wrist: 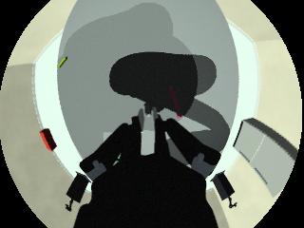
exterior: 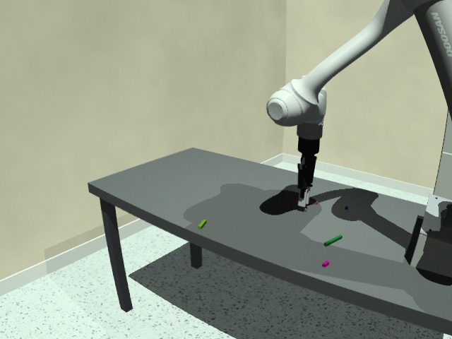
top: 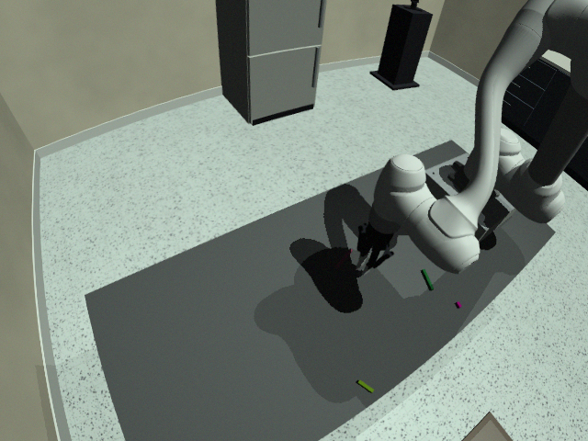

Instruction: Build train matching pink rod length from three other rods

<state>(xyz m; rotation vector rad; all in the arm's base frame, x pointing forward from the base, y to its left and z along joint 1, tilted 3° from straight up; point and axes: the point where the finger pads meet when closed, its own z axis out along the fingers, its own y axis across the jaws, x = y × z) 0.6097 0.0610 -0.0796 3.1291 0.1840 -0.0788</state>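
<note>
My hand is 50 mm above the grey rod. Also, from my hand: blue rod: 130 mm behind, 120 mm to the right, 50 mm below; then pink rod: 20 mm ahead, 70 mm to the right, 50 mm below; then green rod: 190 mm behind, 140 mm to the left, 50 mm below.
</note>
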